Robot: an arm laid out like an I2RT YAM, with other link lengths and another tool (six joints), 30 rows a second.
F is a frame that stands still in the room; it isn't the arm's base.
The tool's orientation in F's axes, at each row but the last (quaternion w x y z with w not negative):
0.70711, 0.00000, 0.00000, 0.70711
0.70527, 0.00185, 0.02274, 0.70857
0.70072, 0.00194, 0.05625, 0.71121
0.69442, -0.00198, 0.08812, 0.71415
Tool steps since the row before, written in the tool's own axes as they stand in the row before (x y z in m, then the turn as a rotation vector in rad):
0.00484, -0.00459, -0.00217, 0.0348, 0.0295, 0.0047
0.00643, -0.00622, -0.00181, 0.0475, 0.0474, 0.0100
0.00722, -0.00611, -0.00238, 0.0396, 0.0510, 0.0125
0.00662, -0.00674, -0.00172, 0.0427, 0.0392, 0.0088
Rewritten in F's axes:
0.00459, 0.00484, -0.00217, -0.0295, 0.0348, 0.0047
0.00612, 0.00640, -0.00221, -0.0473, 0.0476, 0.0102
0.00576, 0.00709, -0.00342, -0.0505, 0.0399, 0.0136
0.00625, 0.00648, -0.00335, -0.0394, 0.0427, 0.0081

